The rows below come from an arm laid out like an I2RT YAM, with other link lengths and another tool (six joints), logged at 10 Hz.
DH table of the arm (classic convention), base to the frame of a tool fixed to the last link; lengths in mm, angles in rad. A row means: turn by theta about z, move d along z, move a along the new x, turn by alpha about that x. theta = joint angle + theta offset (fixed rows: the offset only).
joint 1: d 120.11, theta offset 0, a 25, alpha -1.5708
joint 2: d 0, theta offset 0, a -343.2, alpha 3.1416
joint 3: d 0, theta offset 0.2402, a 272.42, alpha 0
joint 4: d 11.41, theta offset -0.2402, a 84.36, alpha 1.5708
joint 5: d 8.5, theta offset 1.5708, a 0, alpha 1.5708
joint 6: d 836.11, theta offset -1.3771, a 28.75, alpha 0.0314
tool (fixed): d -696.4, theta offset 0, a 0, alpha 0
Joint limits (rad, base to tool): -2.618..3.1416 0..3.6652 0..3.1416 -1.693..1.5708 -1.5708..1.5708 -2.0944..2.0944
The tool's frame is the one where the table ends.
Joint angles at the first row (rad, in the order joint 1, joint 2, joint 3, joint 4, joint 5, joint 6):
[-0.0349, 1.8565, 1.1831, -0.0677, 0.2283, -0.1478]
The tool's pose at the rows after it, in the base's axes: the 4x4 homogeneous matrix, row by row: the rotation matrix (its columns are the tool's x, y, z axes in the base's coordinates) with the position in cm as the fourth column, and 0 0 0 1 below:
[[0.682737 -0.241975 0.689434 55.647], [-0.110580 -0.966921 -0.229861 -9.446], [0.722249 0.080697 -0.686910 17.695], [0 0 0 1]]
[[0.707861 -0.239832 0.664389 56.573], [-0.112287 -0.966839 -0.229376 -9.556], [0.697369 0.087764 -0.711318 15.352], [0 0 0 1]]
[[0.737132 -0.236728 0.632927 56.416], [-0.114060 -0.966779 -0.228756 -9.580], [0.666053 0.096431 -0.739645 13.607], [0 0 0 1]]
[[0.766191 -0.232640 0.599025 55.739], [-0.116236 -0.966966 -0.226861 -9.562], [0.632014 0.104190 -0.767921 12.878], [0 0 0 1]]
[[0.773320 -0.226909 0.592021 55.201], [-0.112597 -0.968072 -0.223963 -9.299], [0.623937 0.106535 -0.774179 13.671], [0 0 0 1]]
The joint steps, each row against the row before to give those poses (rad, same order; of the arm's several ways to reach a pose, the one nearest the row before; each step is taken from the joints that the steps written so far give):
[-0.0153, 0.0923, 0.0527, 0.0023, -0.0008, 0.0324]
[-0.0011, 0.0614, 0.0229, 0.0030, 0.0001, -0.0004]
[-0.0004, 0.0278, 0.0004, -0.0156, 0.0007, 0.0000]
[-0.0004, 0.0012, 0.0000, -0.0439, -0.0004, 0.0004]
[0.0042, -0.0244, 0.0000, -0.0347, 0.0000, -0.0008]

